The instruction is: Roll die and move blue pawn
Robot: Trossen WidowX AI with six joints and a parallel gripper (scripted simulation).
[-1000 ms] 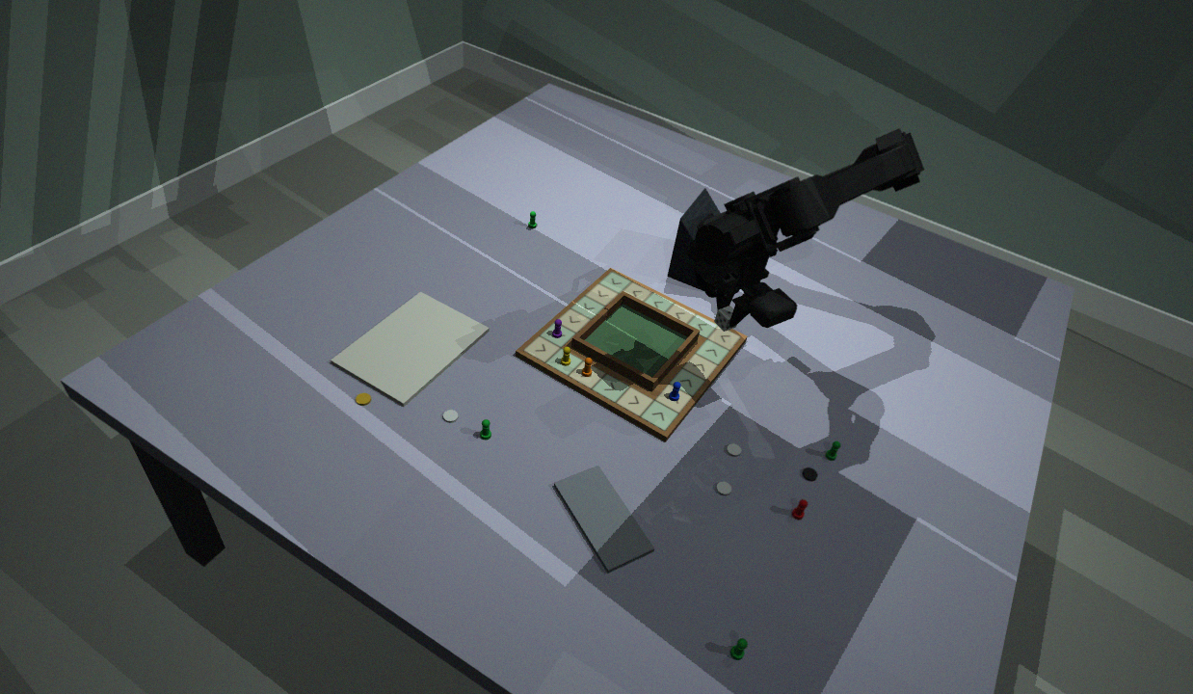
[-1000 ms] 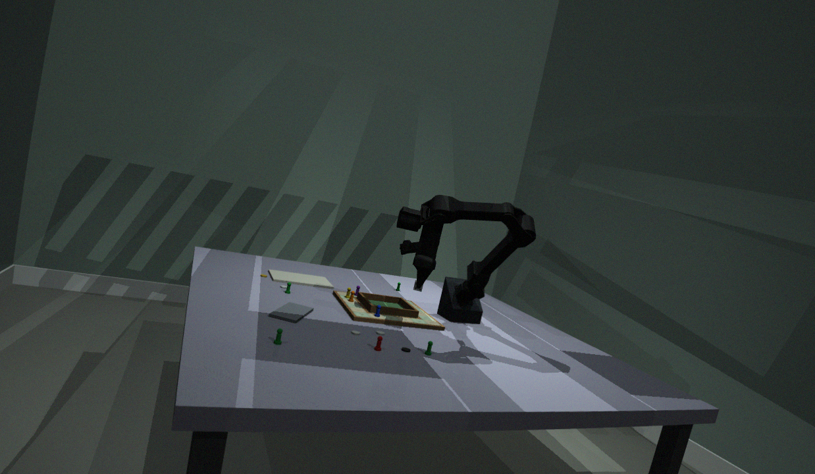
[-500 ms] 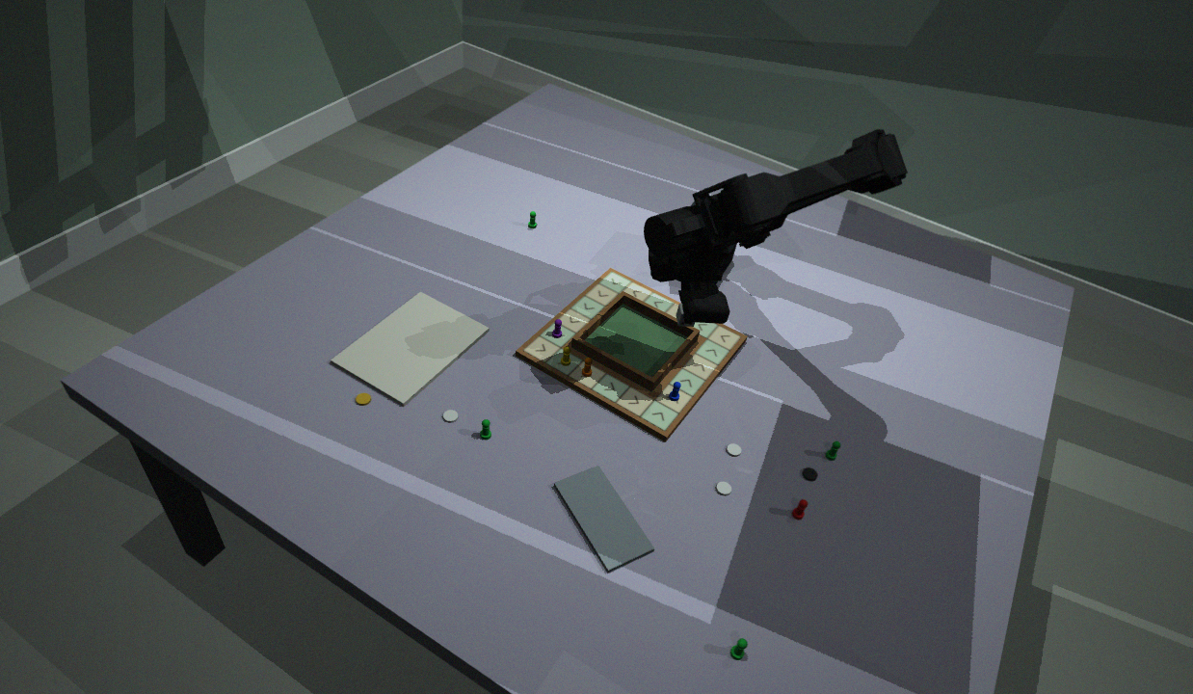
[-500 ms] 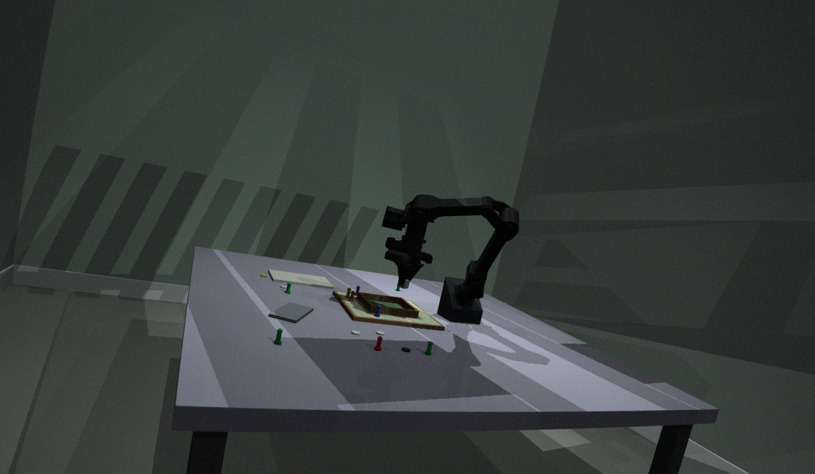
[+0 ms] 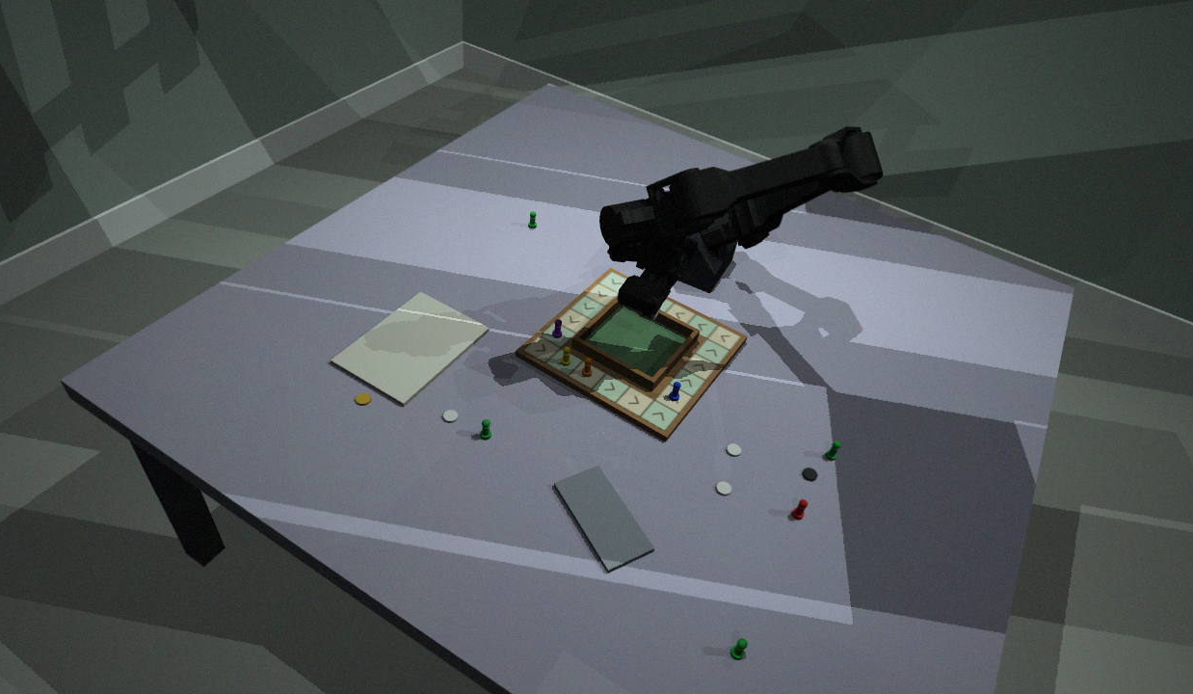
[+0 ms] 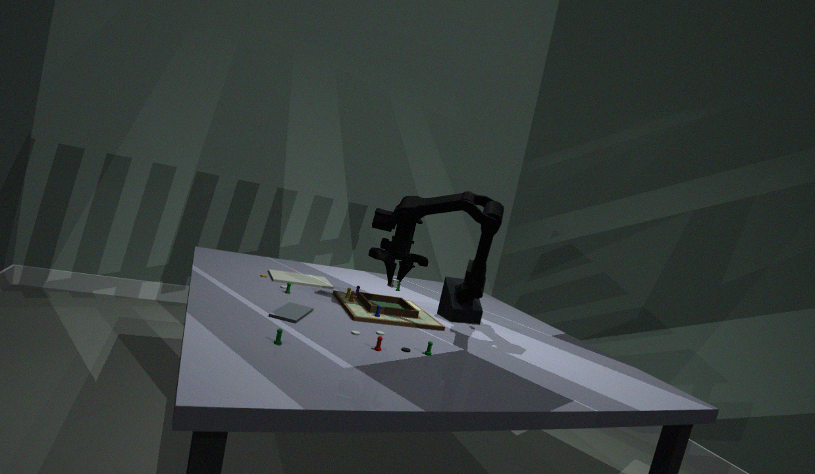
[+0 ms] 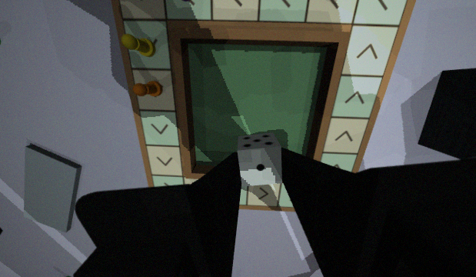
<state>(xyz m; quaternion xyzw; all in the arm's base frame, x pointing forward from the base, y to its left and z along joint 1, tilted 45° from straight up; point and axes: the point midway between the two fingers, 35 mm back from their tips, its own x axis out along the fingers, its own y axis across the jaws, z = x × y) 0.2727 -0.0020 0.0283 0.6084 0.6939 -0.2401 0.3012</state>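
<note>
The blue pawn is 70 mm ahead of my gripper tip, 100 mm to the left of it and 70 mm below it. From my gripper tip the other things lie so: yellow pawn: 110 mm ahead, 80 mm to the right, 70 mm below; then orange pawn: 110 mm ahead, 40 mm to the right, 70 mm below; then white die: right at my gripper tip.
</note>
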